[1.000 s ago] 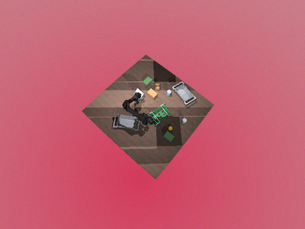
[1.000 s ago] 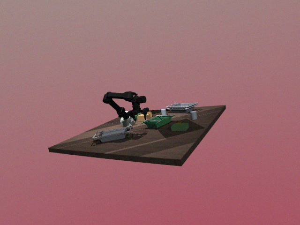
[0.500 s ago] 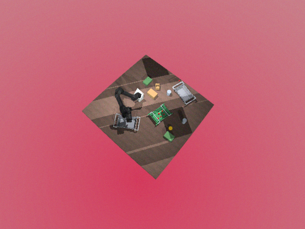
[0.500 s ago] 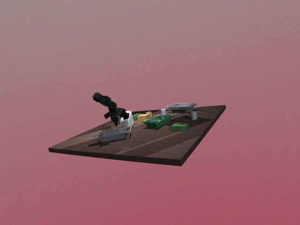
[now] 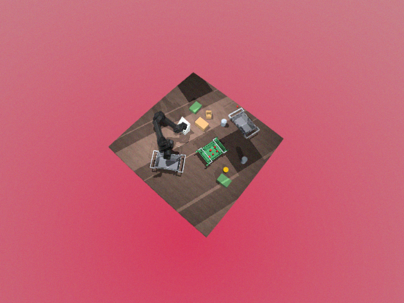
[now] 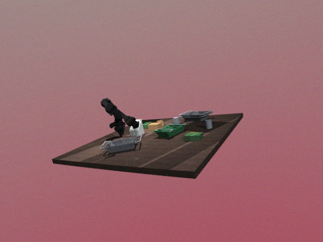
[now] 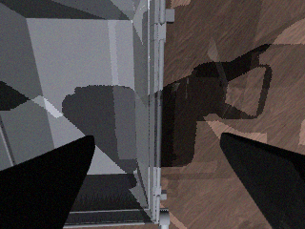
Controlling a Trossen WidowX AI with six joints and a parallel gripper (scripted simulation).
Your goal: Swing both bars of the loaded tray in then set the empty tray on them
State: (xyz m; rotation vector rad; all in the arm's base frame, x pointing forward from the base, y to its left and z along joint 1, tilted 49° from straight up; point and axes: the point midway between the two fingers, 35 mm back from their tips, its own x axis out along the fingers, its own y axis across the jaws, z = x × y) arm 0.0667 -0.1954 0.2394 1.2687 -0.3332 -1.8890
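My gripper tip is now 4 cm short of the grey tray, 6 cm to the left of it and 4 cm above it. Also, from my gripper tip: brown crate: 3 cm ahead, 60 cm to the left, 7 cm below; then yellow disc: 52 cm ahead, 22 cm to the left, 8 cm below.
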